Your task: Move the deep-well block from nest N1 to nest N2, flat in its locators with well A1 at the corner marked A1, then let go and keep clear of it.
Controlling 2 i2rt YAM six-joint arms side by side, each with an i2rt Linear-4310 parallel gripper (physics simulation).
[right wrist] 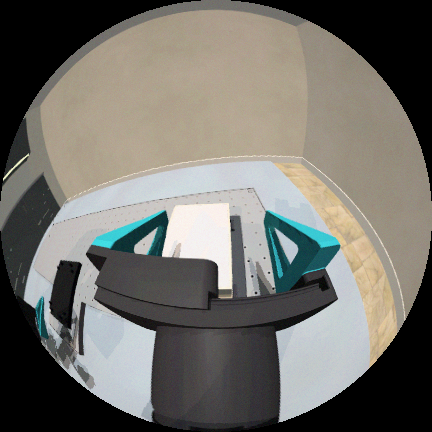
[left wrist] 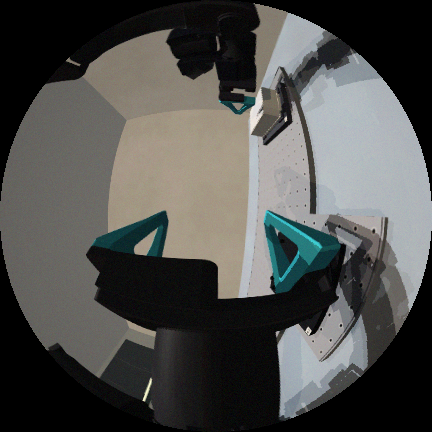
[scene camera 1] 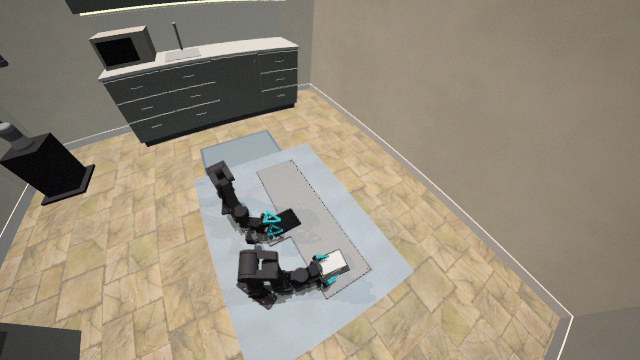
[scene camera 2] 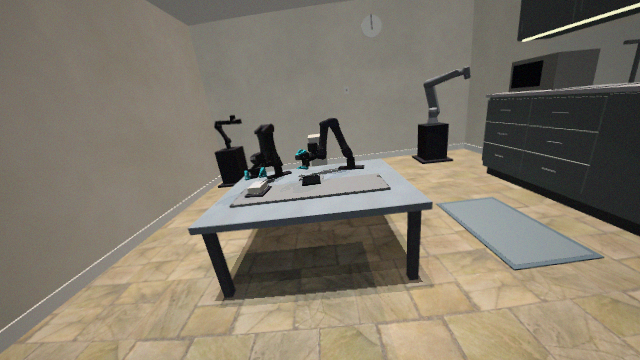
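Seen in the pictures: left gripper, fingertip midpoint: (left wrist: 215, 215) (scene camera 1: 281, 225) (scene camera 2: 296, 162); right gripper, fingertip midpoint: (right wrist: 215, 215) (left wrist: 239, 99) (scene camera 1: 334, 265) (scene camera 2: 252, 178); left arm's base at its link origin: (scene camera 2: 351, 167); right arm's base at its link origin: (scene camera 1: 256, 291) (scene camera 2: 279, 175).
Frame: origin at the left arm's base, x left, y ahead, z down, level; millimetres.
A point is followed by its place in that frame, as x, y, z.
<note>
The white deep-well block (scene camera 1: 333, 262) {-516, 533, -67} (scene camera 2: 257, 187) {-483, 568, -62} (left wrist: 266, 114) {-481, 463, -57} (right wrist: 200, 232) {-516, 533, -67} sits in a dark nest (scene camera 2: 259, 193) {-464, 586, -30} (right wrist: 239, 250) {-565, 541, -25} and looks flat. Its A1 corner and the nest labels are unreadable. My right gripper (scene camera 1: 327, 268) {-540, 524, -107} (scene camera 2: 255, 173) {-540, 524, -107} (right wrist: 215, 215) {-540, 524, -107} is open, its fingers spread to either side of the block in the right wrist view, nearer its left side. How high the tips stand is unclear. A second nest (scene camera 1: 291, 220) {-219, 372, -24} (scene camera 2: 311, 180) {-208, 350, -25} (right wrist: 66, 295) {-263, 334, -25}, black, has no block on it. My left gripper (scene camera 1: 281, 224) {-310, 314, -148} (scene camera 2: 302, 160) {-310, 314, -148} (left wrist: 215, 215) {-310, 314, -148} is open and empty, raised beside that nest.
Both nests stand on a grey perforated plate (scene camera 1: 320, 212) {-190, 551, -13} (scene camera 2: 350, 186) {69, 424, -10} (right wrist: 110, 225) {-265, 548, -14}, which lies on the pale blue table (scene camera 1: 370, 250) {-478, 767, 0} (scene camera 2: 220, 218) {-543, 850, 0}. Both arms are mounted along the same side of the plate. A dark strip (right wrist: 82, 330) {-328, 293, -1} stands near the second nest in the right wrist view.
</note>
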